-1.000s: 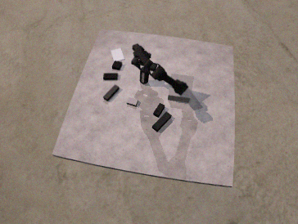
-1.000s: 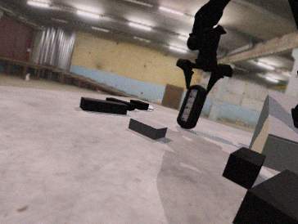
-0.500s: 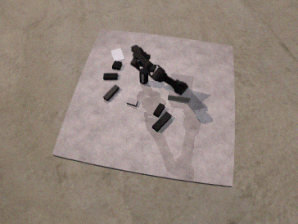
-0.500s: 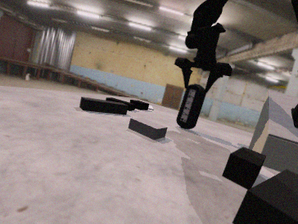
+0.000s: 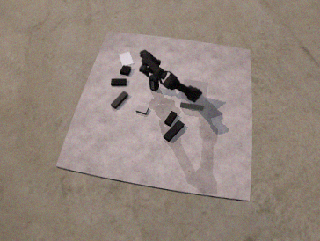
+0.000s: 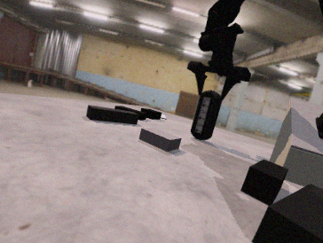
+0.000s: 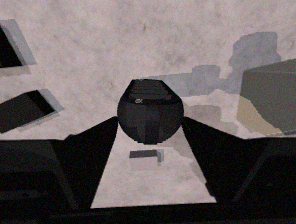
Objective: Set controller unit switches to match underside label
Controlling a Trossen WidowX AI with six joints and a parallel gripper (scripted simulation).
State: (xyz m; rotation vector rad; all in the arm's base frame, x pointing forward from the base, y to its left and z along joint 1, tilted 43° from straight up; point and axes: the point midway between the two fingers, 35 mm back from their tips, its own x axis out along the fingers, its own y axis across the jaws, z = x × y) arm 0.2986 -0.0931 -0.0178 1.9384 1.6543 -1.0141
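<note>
My gripper tip is now 60 mm short of the grey block, 190 mm to the right of it and 120 mm above it. Round my gripper tip: white sheet: 280 mm ahead, 280 mm to the right, 130 mm below; long bar: 240 mm ahead, 130 mm to the left, 120 mm below.
</note>
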